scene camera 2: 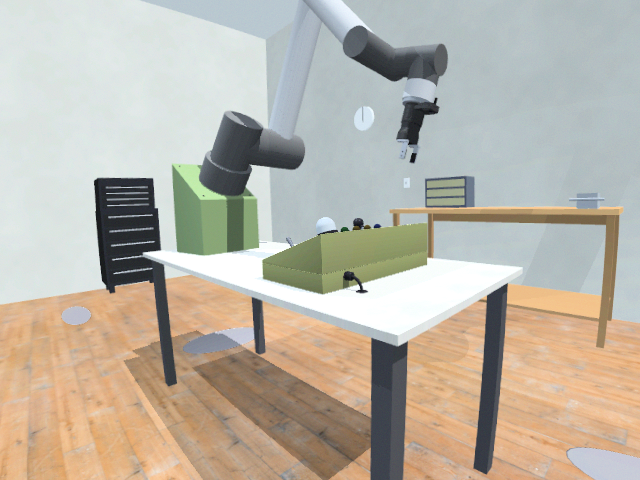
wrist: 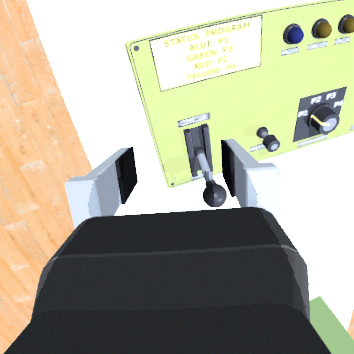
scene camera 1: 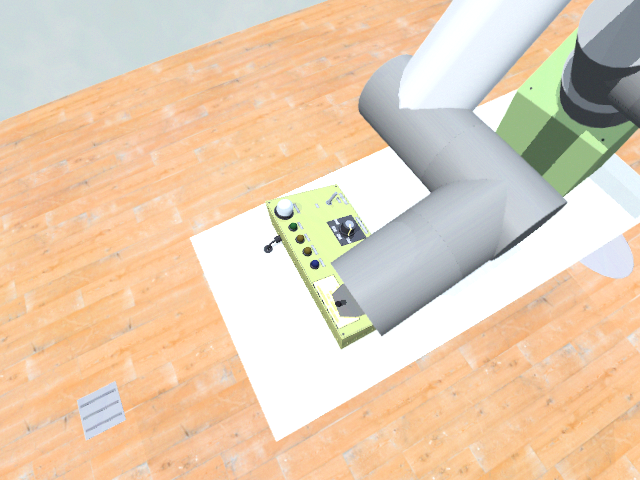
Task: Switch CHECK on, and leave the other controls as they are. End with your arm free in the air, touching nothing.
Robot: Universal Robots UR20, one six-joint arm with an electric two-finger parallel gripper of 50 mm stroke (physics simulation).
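Places are measured from the arm's base along level axes (x left, y ahead, z down), in centimetres.
Where they show: gripper, fingertip midpoint: (scene camera 2: 407, 160) (wrist: 177, 160); arm's base at its link origin: (scene camera 2: 221, 183).
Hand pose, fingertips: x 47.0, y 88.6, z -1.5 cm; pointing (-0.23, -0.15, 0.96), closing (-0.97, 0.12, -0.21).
Each offset is from my fingertips to the top centre of the thing. "pt": to the spot under its first point. Level surfaces: height alone.
The yellow-green control panel (scene camera 1: 315, 217) (scene camera 2: 372, 253) (wrist: 225, 100) lies on the white table {dz +36.6 cm} (scene camera 1: 248, 310) (scene camera 2: 439, 294). Its labels are too small or blurred to read, so I cannot tell which control is CHECK. In the wrist view, a lever with a dark ball knob {dx -10.8, dy -15.7, dz +20.1 cm} (wrist: 214, 195) leans from its slot toward the gripper. Beside it are a small black control {dx -21.0, dy -7.2, dz +23.6 cm} (wrist: 271, 144) and a rotary selector {dx -32.6, dy -4.2, dz +24.4 cm} (scene camera 1: 348, 227) (wrist: 324, 120). A metal toggle {dx -44.4, dy -1.9, dz +24.1 cm} (scene camera 1: 331, 198) (scene camera 2: 289, 241) is near the other end. My gripper (scene camera 2: 407, 159) (wrist: 177, 160) is open, empty and high above the panel; the arm hides its fingers in scene camera 1.
A white dome {pt dx -39.6, dy +14.4, dz +18.6 cm} (scene camera 1: 284, 207) (scene camera 2: 325, 224) and several coloured round pieces, including a blue one (scene camera 1: 314, 264) (wrist: 293, 34), stand up from the panel. A thin black bent piece {pt dx -35.9, dy +22.7, dz +35.9 cm} (scene camera 1: 268, 248) (scene camera 2: 356, 281) sticks out from its side. The green pedestal (scene camera 1: 537, 129) (scene camera 2: 217, 222) stands behind.
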